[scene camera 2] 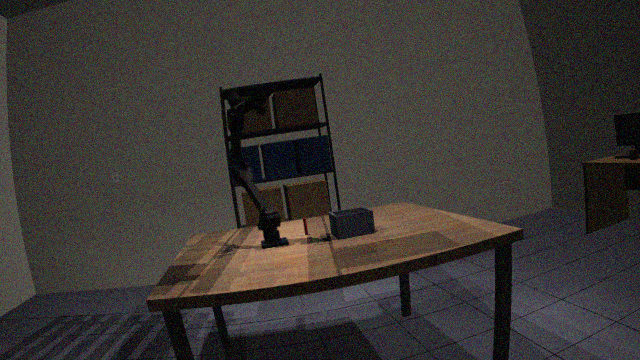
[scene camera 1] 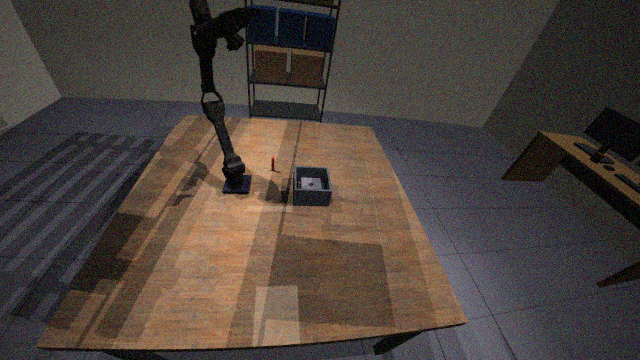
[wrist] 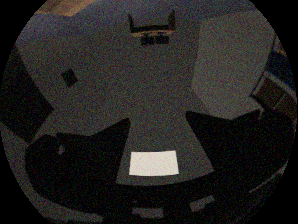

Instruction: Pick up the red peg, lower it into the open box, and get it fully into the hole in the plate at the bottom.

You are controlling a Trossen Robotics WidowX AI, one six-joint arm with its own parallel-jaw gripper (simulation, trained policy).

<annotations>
dark box: scene camera 2; scene camera 1; not seen in the wrist view (out of frame)
same spot on dark box: [scene camera 1: 301, 197] = [scene camera 2: 344, 225]
</annotations>
